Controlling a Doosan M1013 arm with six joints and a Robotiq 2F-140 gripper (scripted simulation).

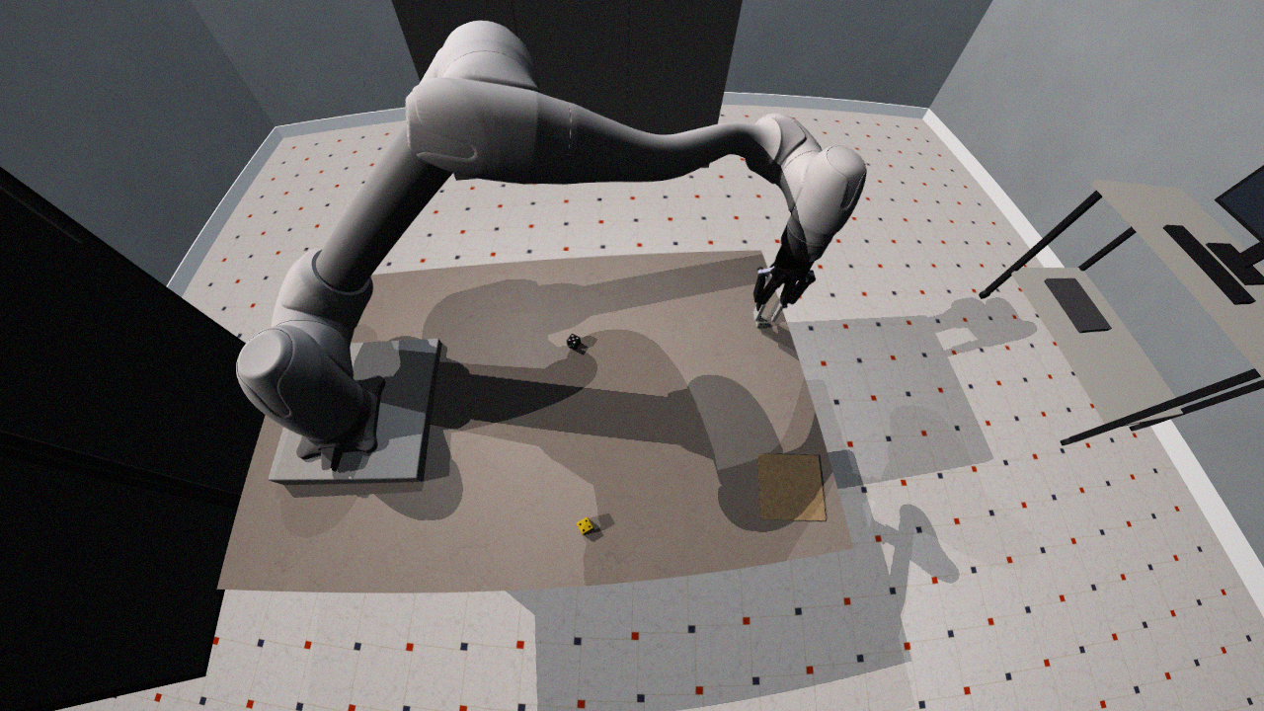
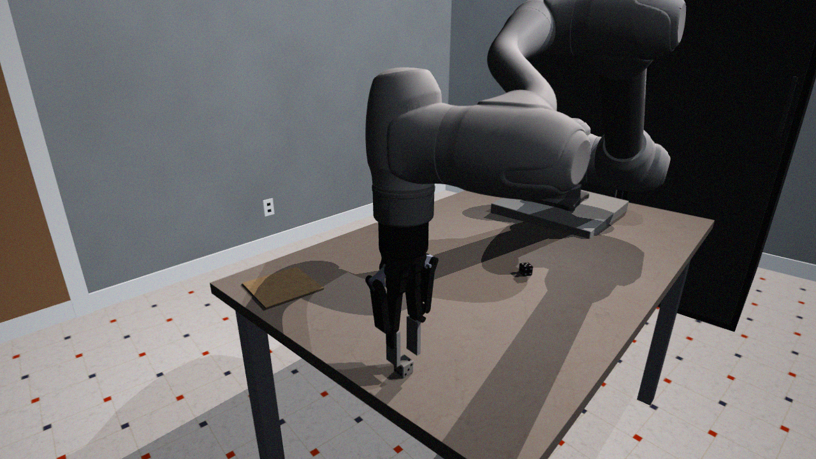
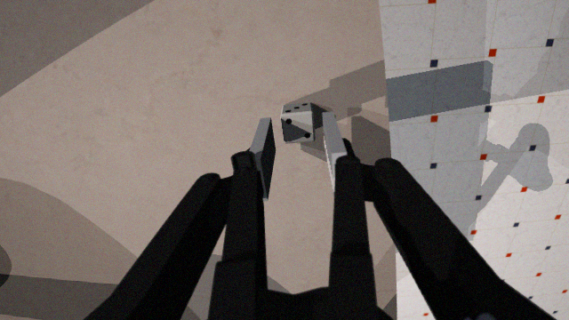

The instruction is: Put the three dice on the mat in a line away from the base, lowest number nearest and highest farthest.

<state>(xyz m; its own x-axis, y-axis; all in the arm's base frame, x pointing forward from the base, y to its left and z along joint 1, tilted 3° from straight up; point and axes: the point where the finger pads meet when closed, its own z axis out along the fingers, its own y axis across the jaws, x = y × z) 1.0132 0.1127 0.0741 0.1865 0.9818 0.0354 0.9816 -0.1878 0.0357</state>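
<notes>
Right now the grey die is 50 mm below my hand. Round my hand: tan mat: 410 mm to the right, 60 mm below, 60 mm behind; then black die: 480 mm behind, 50 mm below, 10 mm to the left; then yellow die: 500 mm behind, 410 mm to the right, 50 mm below.
</notes>
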